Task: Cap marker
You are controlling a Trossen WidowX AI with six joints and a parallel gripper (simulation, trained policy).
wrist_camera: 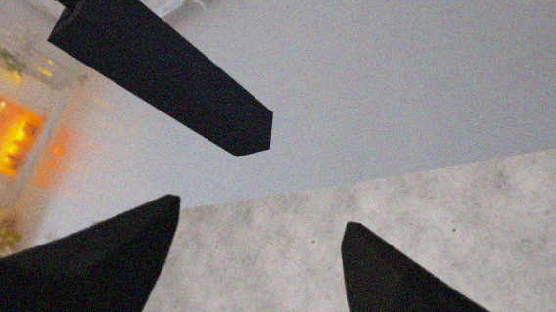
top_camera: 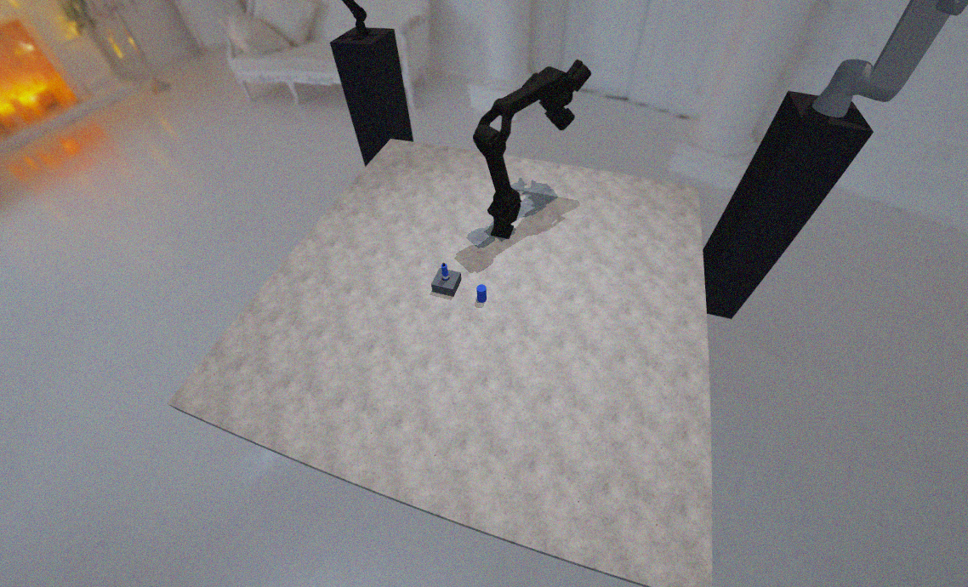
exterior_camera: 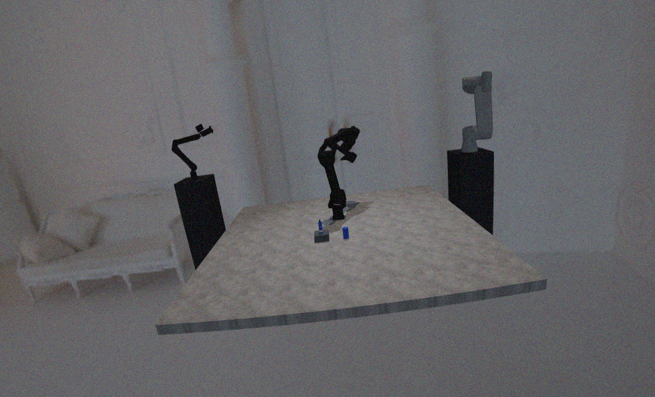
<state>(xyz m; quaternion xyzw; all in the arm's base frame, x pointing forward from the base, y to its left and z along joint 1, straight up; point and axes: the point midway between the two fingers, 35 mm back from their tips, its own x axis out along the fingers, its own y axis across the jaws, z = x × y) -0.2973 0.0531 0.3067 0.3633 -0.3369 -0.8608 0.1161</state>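
Right now the blue cap is 61 cm ahead of my gripper tip, 1 cm to the right of it and 26 cm below it. From my gripper tip the other things lie so: grey holder block 60 cm ahead, 13 cm to the right, 27 cm below; blue marker 60 cm ahead, 13 cm to the right, 21 cm below.
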